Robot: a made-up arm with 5 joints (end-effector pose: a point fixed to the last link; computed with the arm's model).
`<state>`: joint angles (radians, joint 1 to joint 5).
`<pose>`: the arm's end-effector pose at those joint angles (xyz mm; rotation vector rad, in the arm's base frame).
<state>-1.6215 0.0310 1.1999 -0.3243 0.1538</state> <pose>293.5 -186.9 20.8 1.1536 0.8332 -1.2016</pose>
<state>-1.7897 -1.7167 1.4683 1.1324 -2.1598</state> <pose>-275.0 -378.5 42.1 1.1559 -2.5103 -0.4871</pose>
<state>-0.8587 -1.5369 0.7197 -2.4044 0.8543</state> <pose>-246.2 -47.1 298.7 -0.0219 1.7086 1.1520</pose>
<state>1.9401 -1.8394 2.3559 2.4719 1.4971</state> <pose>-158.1 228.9 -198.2 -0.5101 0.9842 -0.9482</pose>
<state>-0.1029 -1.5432 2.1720 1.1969 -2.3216</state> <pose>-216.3 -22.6 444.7 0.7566 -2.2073 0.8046</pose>
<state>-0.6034 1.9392 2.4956 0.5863 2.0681</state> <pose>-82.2 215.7 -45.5 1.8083 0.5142 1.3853</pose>
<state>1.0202 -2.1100 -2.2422 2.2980 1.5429</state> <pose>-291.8 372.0 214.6 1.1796 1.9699 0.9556</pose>
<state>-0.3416 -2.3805 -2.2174 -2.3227 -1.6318</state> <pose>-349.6 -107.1 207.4 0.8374 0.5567 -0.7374</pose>
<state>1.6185 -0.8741 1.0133 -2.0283 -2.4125</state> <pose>84.5 282.8 -60.8 2.3805 0.1985 -0.0313</pose>
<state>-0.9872 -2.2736 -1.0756 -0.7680 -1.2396</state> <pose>-366.7 -3.2 206.7 -2.1573 -1.6446 0.1543</pose>
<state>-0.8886 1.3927 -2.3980 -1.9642 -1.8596</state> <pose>27.2 182.4 -134.0 1.6673 -2.4853 -0.4462</pose>
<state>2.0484 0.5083 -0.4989 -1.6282 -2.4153</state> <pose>136.8 -79.3 45.4 0.9912 -1.3375 -2.0400</pose>
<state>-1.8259 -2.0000 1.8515 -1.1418 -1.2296</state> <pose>-428.6 -342.6 56.3 0.7523 0.1375 -2.3792</pose>
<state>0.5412 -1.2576 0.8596 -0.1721 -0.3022</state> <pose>-113.1 262.6 490.4 -0.1694 -1.4607 -0.1629</pose>
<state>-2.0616 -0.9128 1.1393 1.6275 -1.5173</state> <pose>124.9 -369.7 -33.0 -2.5422 1.2639 -0.2850</pose>
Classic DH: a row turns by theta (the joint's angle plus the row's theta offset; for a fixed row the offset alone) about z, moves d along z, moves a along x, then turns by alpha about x. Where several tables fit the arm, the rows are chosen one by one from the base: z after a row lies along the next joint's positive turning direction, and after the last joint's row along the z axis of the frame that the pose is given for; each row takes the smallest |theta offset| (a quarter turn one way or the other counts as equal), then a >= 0, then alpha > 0; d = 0 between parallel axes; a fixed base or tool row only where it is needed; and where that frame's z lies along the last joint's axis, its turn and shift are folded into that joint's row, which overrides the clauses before.
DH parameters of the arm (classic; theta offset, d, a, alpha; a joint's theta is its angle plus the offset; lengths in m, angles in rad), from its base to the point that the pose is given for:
base (fixed): -1.5708 0.0782 0 1.5708
joint 1: 1.5708 0.0973 0.0142 -1.5708
joint 2: 1.5708 0.06 0.3175 -1.5708
joint 3: 0 -0.0861 -0.0183 1.5708
joint 4: 0 0.0042 0.0663 -1.5708
joint 5: -0.3458 0 0.1038 3.1416
tool (fixed): -0.3458 0.0503 0 0

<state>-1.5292 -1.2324 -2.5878 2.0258 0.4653</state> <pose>106.1 -324.6 133.7 -1.1260 -0.0161 -0.3465</pose>
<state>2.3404 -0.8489 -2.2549 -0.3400 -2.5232</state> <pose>32.2 257.1 -154.1 -1.3005 -1.4459 -0.2446</pose>
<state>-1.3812 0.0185 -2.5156 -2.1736 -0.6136</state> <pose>277.1 -182.3 22.5 -1.3898 1.6978 -0.0643</pose>
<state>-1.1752 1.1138 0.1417 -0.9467 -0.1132</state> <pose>280.5 224.3 98.2 1.0600 0.1281 0.1355</pose>
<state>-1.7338 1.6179 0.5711 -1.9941 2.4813</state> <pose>-32.3 196.7 137.7 0.9419 1.2973 -2.2800</pose>
